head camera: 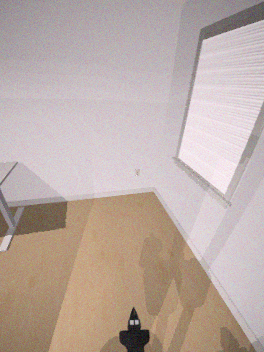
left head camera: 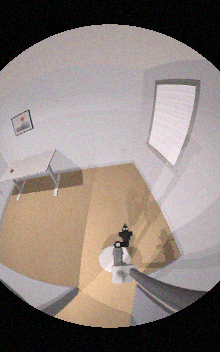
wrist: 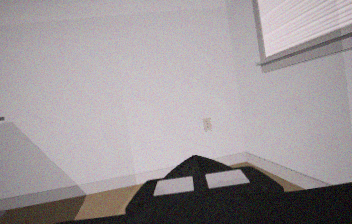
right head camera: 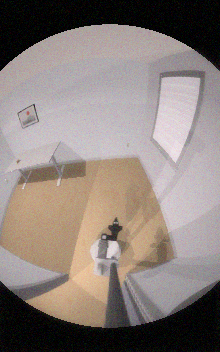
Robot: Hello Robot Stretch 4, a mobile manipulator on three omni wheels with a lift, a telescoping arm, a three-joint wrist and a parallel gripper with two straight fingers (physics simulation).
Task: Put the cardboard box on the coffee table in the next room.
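Places are measured from the robot's base along level axes (x ahead, y left, z up), in millimetres.
Where they show: gripper, fingertip midpoint: (head camera: 133, 307) (left head camera: 124, 222) (wrist: 196, 170) (right head camera: 115, 216).
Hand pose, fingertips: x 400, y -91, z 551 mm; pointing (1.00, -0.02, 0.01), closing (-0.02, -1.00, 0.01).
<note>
After its pixels a point has its place.
My gripper (head camera: 133, 311) @[x 400, y -91, z 551 mm] (left head camera: 125, 227) (right head camera: 116, 220) @[x 400, y -91, z 551 mm] (wrist: 196, 170) @[x 400, y -91, z 551 mm] is shut and empty, its fingertips together, held out ahead of the base. A small brown thing (left head camera: 11, 171) @[x 1077, y 2173, z 703 mm] (right head camera: 18, 161) @[x 1098, y 2163, z 700 mm] lies on the white desk (head camera: 6, 171) @[x 1558, y 1223, z 691 mm] (left head camera: 36, 164) @[x 1262, y 1429, z 692 mm] (right head camera: 41, 153) @[x 1334, y 1470, z 692 mm] at the left; it is too small to tell whether it is the cardboard box. The gripper is well to the right of the desk and apart from it. In the head view part of the desk's right end and a leg show. The coffee table does not show in these views.
A window (head camera: 220, 110) @[x 1351, y -805, z 1433 mm] (left head camera: 172, 120) @[x 1311, y -814, z 1418 mm] (right head camera: 178, 112) @[x 1279, y -821, z 1461 mm] (wrist: 307, 22) @[x 1383, y -799, z 919 mm] is in the right wall. A framed picture (left head camera: 22, 123) @[x 1706, y 1886, z 1492 mm] (right head camera: 28, 116) @[x 1708, y 1876, z 1504 mm] hangs above the desk. Grey wall ends stand close at the lower left and lower right in both side head views. A wall outlet (head camera: 137, 172) @[x 2183, y -288, z 378 mm] (wrist: 207, 124) @[x 2187, y -292, z 373 mm] is ahead.
</note>
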